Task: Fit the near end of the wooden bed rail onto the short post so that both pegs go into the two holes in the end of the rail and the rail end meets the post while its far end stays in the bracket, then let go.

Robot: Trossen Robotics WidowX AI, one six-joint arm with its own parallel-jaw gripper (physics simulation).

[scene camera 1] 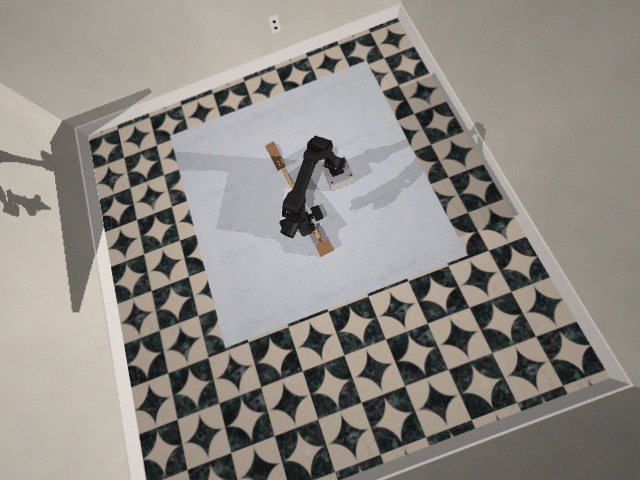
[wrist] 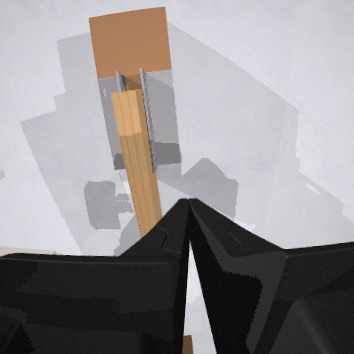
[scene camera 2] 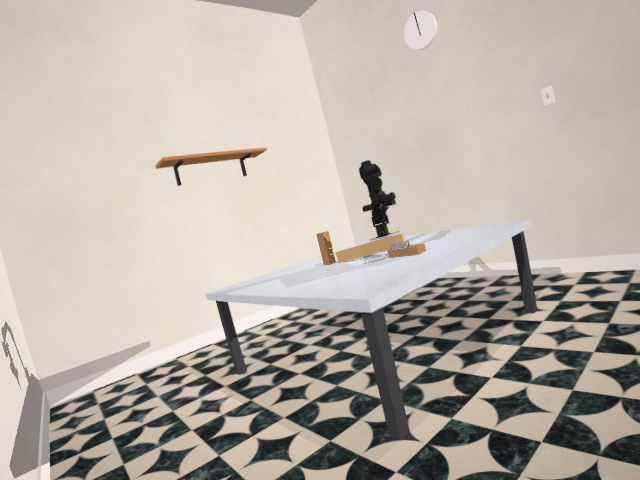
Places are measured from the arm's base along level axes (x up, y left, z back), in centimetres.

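Where they show: gripper, between the fingertips: (wrist: 187, 206) (scene camera 2: 383, 223); arm's base, origin of its link: (scene camera 1: 336, 169) (scene camera 2: 383, 235).
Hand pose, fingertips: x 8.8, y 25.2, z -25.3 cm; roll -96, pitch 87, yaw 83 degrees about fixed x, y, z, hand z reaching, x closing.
Observation:
Each offset is from my fingertips to the top centre of the thing. "pt": to the spot under its first point. Level surfaces: height alone.
The wooden rail (scene camera 1: 288, 179) (scene camera 2: 370, 248) (wrist: 138, 168) lies on the white table {dx -16.7 cm} (scene camera 1: 390, 229) (scene camera 2: 347, 290). Its far end sits between the walls of the grey metal bracket {pt dx -6.5, dy +5.3, dz +5.2 cm} (scene camera 1: 321, 234) (scene camera 2: 399, 246) (wrist: 163, 116), which is mounted on a brown base plate {dx -13.2, dy +6.1, dz +4.5 cm} (scene camera 1: 326, 248) (wrist: 130, 42). Its near end reaches the short wooden post {pt dx -0.6, dy -41.4, dz -2.7 cm} (scene camera 1: 273, 153) (scene camera 2: 326, 248); the pegs and holes are hidden. My gripper (scene camera 1: 314, 215) (wrist: 187, 206) is shut and empty. It hovers over the rail near the bracket end, just to the right of the rail in the wrist view.
The arm's base (scene camera 1: 340, 178) stands on the table to the right of the rail. A wall shelf (scene camera 2: 209, 156) and a clock (scene camera 2: 420, 30) hang well away from the table. The table's edges drop to a tiled floor (scene camera 1: 366, 381).

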